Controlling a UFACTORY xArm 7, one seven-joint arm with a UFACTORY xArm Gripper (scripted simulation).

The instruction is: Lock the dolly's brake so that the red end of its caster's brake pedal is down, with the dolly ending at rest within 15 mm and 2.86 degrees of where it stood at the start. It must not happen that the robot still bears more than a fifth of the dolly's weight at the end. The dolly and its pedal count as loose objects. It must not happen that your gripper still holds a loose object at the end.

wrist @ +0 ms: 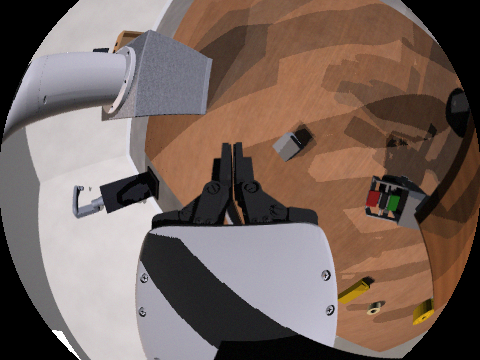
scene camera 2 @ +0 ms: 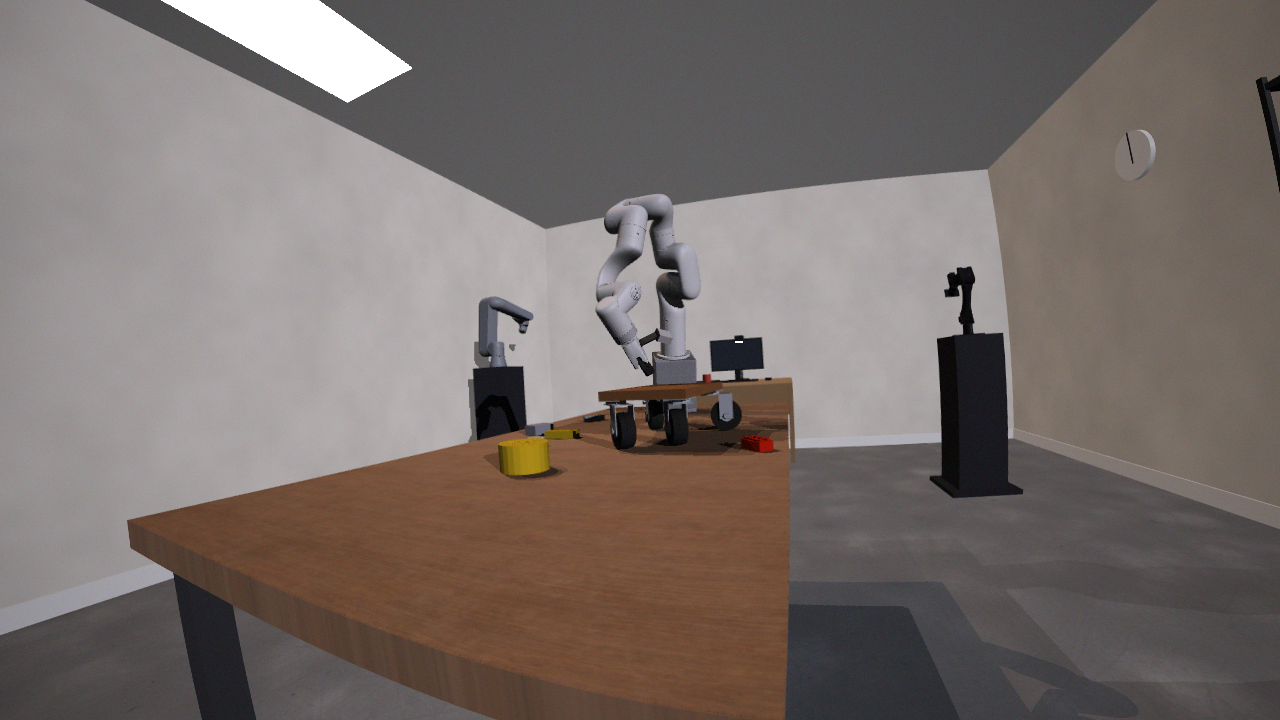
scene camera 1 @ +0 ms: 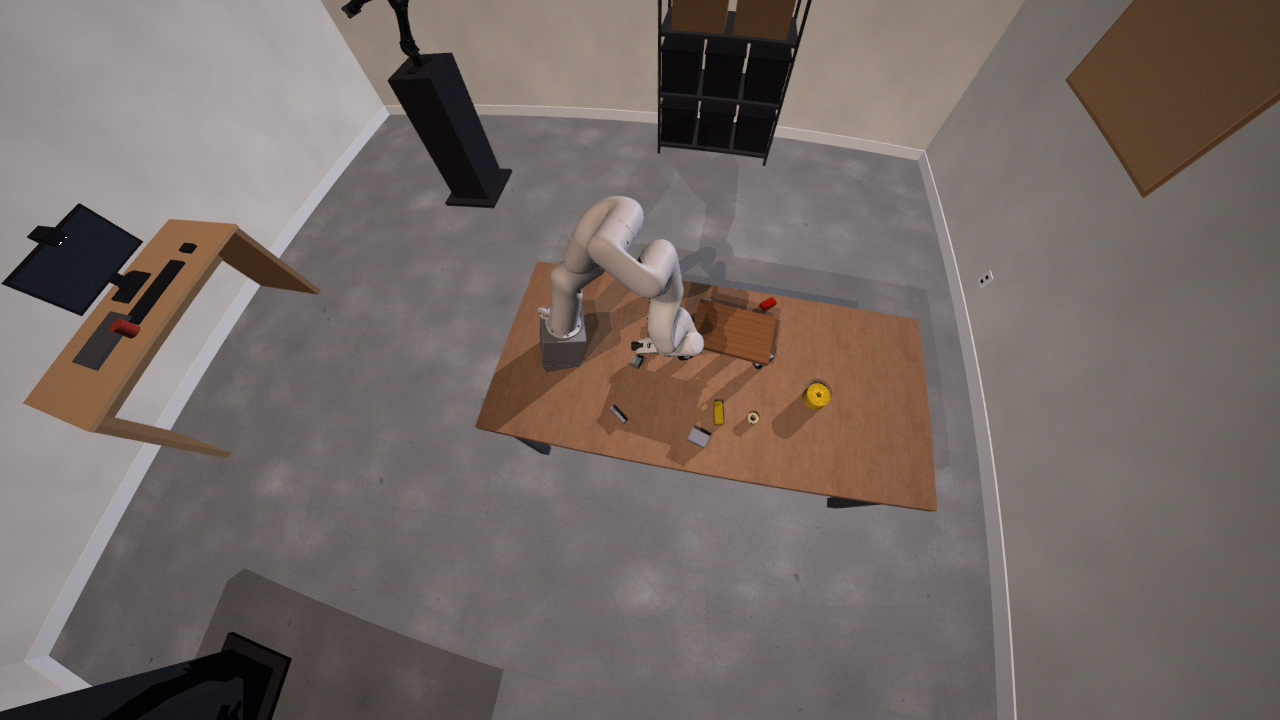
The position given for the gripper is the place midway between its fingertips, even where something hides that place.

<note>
In view: the gripper (scene camera 2: 650, 373).
The gripper also shows in the wrist view (wrist: 232, 155).
</note>
